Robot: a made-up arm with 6 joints.
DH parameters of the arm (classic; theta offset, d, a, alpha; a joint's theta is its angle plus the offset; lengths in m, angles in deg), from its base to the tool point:
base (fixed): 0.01 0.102 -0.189 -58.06
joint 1: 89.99 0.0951 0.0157 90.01
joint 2: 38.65 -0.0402 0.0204 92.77
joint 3: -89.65 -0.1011 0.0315 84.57
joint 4: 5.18 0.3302 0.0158 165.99
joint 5: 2.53 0.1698 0.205 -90
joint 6: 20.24 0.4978 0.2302 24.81
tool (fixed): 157.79 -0.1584 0 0
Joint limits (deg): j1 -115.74..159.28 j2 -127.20..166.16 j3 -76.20..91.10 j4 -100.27..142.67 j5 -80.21..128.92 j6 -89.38..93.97
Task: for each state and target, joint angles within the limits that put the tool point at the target. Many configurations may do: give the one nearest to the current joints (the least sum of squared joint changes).
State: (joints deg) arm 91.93 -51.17 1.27 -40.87 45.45 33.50
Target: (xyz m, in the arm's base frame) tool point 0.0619 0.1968 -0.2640
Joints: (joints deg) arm 102.79 -32.67 -10.26 -62.54 76.10 57.64
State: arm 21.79 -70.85 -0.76 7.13 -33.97 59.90
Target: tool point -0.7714 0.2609 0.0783
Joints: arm -19.97 -76.53 29.78 14.89 -55.96 73.24
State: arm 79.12 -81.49 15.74 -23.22 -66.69 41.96
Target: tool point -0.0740 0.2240 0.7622
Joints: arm 85.49 -80.98 -5.25 -27.48 -63.75 52.68
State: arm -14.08 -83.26 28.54 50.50 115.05 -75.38
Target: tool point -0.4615 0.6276 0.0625
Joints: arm 27.89 -84.57 29.07 68.12 124.05 -89.38
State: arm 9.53 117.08 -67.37 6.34 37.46 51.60
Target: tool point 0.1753 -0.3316 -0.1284
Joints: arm 0.83 102.21 -53.88 11.86 36.11 69.20
